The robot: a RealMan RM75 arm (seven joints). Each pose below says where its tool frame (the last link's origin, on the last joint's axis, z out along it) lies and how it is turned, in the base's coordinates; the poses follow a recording.
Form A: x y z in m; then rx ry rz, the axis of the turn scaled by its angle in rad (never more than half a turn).
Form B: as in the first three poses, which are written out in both.
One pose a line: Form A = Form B
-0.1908 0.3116 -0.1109 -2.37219 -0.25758 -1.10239 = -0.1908 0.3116 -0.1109 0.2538 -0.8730 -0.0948 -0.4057
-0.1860 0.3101 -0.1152 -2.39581 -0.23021 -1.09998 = -0.1860 0.3101 -0.1152 0.2451 -0.8777 -0.0843 -0.4030
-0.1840 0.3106 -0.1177 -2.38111 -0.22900 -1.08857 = -0.1840 0.3106 -0.1177 0.2539 -0.8763 -0.0843 -0.4006
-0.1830 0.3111 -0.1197 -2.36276 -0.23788 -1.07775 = -0.1830 0.3111 -0.1197 0.2637 -0.8740 -0.0880 -0.3986
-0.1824 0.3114 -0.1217 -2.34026 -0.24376 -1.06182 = -0.1824 0.3114 -0.1217 0.2764 -0.8713 -0.0907 -0.3953
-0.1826 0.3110 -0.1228 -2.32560 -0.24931 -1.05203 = -0.1826 0.3110 -0.1228 0.2845 -0.8693 -0.0932 -0.3933
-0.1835 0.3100 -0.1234 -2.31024 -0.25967 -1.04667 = -0.1835 0.3100 -0.1234 0.2917 -0.8667 -0.0974 -0.3927
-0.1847 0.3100 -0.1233 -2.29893 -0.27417 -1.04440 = -0.1847 0.3100 -0.1233 0.2963 -0.8645 -0.1031 -0.3927
